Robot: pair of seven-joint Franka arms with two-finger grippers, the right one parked.
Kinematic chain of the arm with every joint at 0, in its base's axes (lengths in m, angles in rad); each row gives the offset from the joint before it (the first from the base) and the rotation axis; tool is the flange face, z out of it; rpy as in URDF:
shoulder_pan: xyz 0 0 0.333 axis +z
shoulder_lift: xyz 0 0 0 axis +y
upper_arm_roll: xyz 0 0 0.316 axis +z
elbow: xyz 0.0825 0 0 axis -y
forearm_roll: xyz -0.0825 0 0.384 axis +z
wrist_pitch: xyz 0 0 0 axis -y
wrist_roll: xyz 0.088 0 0 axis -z
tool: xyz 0 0 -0.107 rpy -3.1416 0 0
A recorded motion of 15 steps. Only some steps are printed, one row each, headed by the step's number.
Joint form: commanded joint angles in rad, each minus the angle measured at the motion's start. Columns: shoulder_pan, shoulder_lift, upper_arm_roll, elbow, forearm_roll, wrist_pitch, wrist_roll.
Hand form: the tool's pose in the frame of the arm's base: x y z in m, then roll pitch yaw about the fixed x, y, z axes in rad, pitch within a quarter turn. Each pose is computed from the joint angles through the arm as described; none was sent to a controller.
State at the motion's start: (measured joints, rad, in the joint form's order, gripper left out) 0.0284 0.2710 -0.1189 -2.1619 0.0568 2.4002 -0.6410
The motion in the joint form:
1: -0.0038 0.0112 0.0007 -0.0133 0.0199 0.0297 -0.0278
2: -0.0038 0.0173 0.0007 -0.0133 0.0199 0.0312 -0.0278
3: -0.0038 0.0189 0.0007 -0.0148 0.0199 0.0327 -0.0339
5: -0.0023 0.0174 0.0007 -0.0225 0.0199 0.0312 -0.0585
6: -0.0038 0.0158 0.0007 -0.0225 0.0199 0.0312 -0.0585
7: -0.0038 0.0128 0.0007 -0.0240 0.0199 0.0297 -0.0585
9: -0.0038 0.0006 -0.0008 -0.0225 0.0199 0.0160 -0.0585
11: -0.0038 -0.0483 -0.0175 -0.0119 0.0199 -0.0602 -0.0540
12: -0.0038 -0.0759 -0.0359 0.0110 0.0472 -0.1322 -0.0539
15: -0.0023 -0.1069 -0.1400 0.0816 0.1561 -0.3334 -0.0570
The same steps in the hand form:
1: 0.5566 -0.0518 0.2598 -3.1136 0.0099 0.5208
2: 0.5563 -0.0519 0.2565 -3.1117 0.0141 0.5208
3: 0.5558 -0.0519 0.2552 -3.1109 0.0154 0.5269
5: 0.5531 -0.0509 0.2529 -3.1057 0.0207 0.5528
6: 0.5532 -0.0517 0.2538 -3.1065 0.0193 0.5513
7: 0.5527 -0.0516 0.2547 -3.1062 0.0190 0.5513
9: 0.5526 -0.0522 0.2609 -3.1047 0.0180 0.5501
11: 0.5499 -0.0601 0.2860 -3.0899 0.0275 0.5316
12: 0.5495 -0.0685 0.3050 -3.0585 0.0299 0.4979
15: 0.5411 -0.1148 0.3388 -2.9314 0.0542 0.3531

